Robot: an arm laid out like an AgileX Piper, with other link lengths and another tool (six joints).
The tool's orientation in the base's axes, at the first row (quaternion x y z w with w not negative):
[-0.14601 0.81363 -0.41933 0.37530]
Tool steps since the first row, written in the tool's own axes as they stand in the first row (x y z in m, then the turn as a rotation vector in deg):
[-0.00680 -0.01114 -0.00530 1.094 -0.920 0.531]
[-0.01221 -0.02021 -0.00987 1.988 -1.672 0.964]
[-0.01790 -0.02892 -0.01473 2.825 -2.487 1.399]
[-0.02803 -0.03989 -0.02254 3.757 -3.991 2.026]
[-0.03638 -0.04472 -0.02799 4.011 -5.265 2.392]
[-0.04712 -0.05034 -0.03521 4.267 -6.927 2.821]
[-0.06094 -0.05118 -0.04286 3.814 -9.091 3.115]
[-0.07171 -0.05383 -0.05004 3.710 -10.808 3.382]
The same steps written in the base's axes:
[-0.00015 0.00004 0.01409 -0.421 -1.466 0.000]
[-0.00055 0.00016 0.02559 -0.765 -2.663 0.000]
[-0.00094 0.00081 0.03704 -1.075 -3.868 0.077]
[-0.00066 0.00423 0.05354 -1.361 -5.653 0.584]
[0.00061 0.00904 0.06344 -1.363 -6.774 1.334]
[0.00214 0.01570 0.07578 -1.349 -8.168 2.368]
[0.00580 0.02721 0.08600 -0.995 -9.397 4.195]
[0.00761 0.03567 0.09599 -0.861 -10.533 5.508]

